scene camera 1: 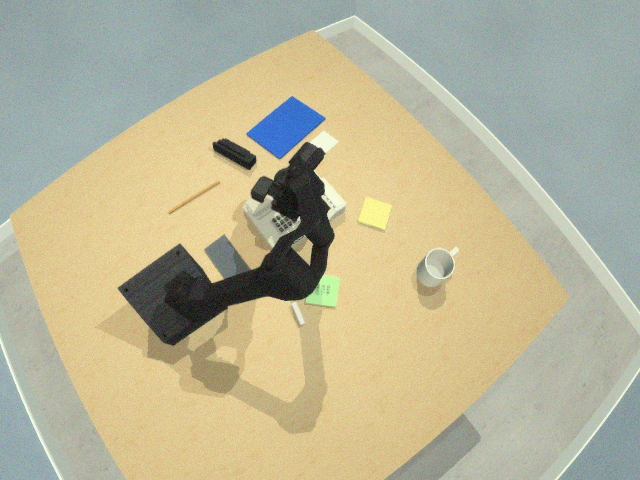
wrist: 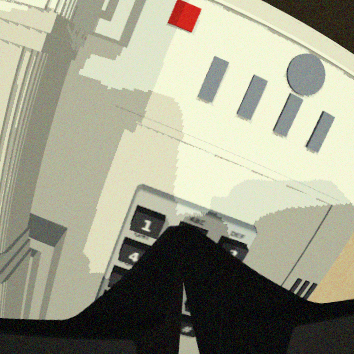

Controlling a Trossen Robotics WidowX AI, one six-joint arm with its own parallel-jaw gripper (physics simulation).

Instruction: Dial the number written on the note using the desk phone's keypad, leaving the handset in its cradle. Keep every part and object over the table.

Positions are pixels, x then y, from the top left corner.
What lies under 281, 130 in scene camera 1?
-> A blue folder.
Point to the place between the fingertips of my gripper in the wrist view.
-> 180, 236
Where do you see a dark grey slab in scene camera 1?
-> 223, 254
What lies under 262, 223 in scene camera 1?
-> A desk phone.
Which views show the black stapler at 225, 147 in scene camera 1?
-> Scene camera 1 only.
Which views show the mug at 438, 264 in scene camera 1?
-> Scene camera 1 only.
